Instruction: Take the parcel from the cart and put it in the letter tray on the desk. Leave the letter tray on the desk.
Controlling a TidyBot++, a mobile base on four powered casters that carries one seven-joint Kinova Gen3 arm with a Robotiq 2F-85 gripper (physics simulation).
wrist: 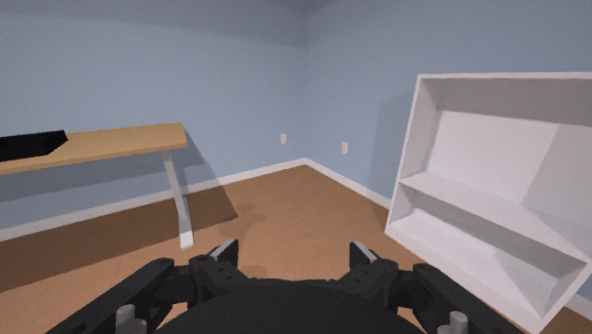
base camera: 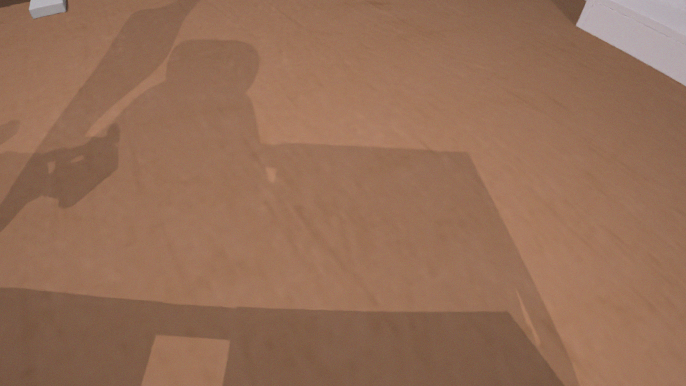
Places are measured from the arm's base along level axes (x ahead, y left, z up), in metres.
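Pixels of known places: gripper, fingertip midpoint: (wrist: 293,253).
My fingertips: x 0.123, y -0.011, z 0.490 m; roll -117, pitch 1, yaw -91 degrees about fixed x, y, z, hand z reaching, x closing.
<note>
Behind a point stands the place of what it marks.
My gripper (wrist: 293,253) {x 0.123, y -0.011, z 0.490 m} is open, with its two fingers wide apart and no object between them. The desk (wrist: 127,141) {x 1.079, y 0.935, z 0.323 m} has a light wooden top and a pale metal leg, and stands at the left in the wrist view. A black tray (wrist: 32,145) {x 0.839, y 1.191, z 0.377 m} stands on the desk top at the left edge of the wrist view, partly cut off by the frame. The gripper is well away from the desk and the tray. The parcel and the cart do not show in either view.
A white bookshelf (wrist: 409,127) {x 1.110, y -0.680, z 0.383 m} with open shelves stands at the right in the wrist view. A white piece of furniture (base camera: 635,37) {x 0.980, y -0.755, z -0.352 m} shows at the upper right of the base view. A pale foot (base camera: 48,8) {x 1.000, y 0.700, z -0.380 m} shows at its upper left. Blue walls meet in a corner behind.
</note>
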